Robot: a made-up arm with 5 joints. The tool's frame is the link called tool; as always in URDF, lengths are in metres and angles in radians. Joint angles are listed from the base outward.
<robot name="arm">
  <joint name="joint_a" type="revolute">
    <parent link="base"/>
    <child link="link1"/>
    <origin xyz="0 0 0.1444" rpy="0 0 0"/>
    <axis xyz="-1 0 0"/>
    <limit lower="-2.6" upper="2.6"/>
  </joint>
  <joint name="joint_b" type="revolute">
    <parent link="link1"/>
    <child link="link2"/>
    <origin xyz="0.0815 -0.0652 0.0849" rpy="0 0 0"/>
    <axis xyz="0 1 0"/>
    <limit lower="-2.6" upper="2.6"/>
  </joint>
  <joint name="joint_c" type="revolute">
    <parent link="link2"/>
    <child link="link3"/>
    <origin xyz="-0.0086 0.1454 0.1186" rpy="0 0 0"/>
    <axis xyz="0 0 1"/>
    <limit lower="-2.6" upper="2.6"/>
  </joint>
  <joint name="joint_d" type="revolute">
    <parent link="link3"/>
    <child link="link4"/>
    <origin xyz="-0.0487 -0.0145 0.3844" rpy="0 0 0"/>
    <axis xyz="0 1 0"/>
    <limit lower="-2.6" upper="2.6"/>
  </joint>
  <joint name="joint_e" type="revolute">
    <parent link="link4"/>
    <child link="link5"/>
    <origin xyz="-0.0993 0.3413 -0.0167" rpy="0 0 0"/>
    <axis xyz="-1 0 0"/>
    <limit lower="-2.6" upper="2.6"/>
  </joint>
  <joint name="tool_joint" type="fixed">
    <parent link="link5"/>
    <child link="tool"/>
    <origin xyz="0.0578 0.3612 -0.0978" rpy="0 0 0"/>
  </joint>
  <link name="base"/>
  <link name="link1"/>
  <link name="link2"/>
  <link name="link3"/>
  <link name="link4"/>
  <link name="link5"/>
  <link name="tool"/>
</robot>
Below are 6 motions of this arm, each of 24 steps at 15 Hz.
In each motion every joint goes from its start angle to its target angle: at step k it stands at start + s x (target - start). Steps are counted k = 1, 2, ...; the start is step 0. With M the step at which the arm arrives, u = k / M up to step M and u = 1 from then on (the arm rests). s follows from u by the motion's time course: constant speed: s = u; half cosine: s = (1 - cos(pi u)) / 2; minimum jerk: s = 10 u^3 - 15 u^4 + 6 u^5.
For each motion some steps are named. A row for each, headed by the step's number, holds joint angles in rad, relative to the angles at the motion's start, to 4 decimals.
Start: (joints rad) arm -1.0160 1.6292 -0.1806 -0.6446 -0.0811
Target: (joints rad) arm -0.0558 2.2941 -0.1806 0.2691 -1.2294
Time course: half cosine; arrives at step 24
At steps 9, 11, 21, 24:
9: 0.2964 0.2052 0.0000 0.2820 -0.3544
11: 0.4174 0.2891 0.0000 0.3972 -0.4992
21: 0.9237 0.6396 0.0000 0.8789 -1.1046
24: 0.9602 0.6649 0.0000 0.9137 -1.1483

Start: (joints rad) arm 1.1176 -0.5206 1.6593 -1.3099 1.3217
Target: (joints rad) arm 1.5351 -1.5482 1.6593 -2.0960 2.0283
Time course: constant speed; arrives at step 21
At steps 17, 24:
17: 0.3380 -0.8319 0.0000 -0.6364 0.5720
24: 0.4175 -1.0276 0.0000 -0.7861 0.7066

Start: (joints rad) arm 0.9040 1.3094 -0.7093 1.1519 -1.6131
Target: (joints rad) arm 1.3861 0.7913 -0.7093 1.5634 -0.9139
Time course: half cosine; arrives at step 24
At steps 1, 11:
1: 0.0021 -0.0022 0.0000 0.0018 0.0030
11: 0.2096 -0.2252 0.0000 0.1789 0.3040

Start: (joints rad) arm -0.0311 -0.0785 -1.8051 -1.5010 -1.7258
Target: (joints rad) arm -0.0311 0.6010 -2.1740 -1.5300 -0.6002
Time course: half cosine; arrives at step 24
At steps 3, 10, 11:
3: 0.0000 0.0259 -0.0140 -0.0011 0.0428
10: 0.0000 0.2518 -0.1367 -0.0107 0.4171
11: 0.0000 0.2954 -0.1604 -0.0126 0.4893

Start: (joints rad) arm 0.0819 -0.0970 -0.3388 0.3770 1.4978
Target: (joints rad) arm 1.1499 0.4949 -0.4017 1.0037 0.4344
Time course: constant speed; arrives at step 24
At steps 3, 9, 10, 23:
3: 0.1335 0.0740 -0.0079 0.0783 -0.1329
9: 0.4005 0.2220 -0.0236 0.2350 -0.3988
10: 0.4450 0.2466 -0.0262 0.2611 -0.4431
23: 1.0235 0.5672 -0.0603 0.6006 -1.0191

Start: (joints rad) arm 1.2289 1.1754 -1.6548 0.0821 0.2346
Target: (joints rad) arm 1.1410 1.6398 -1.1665 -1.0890 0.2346
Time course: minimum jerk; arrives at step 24
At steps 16, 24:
16: -0.0695 0.3669 0.3858 -0.9253 0.0000
24: -0.0879 0.4644 0.4883 -1.1711 0.0000

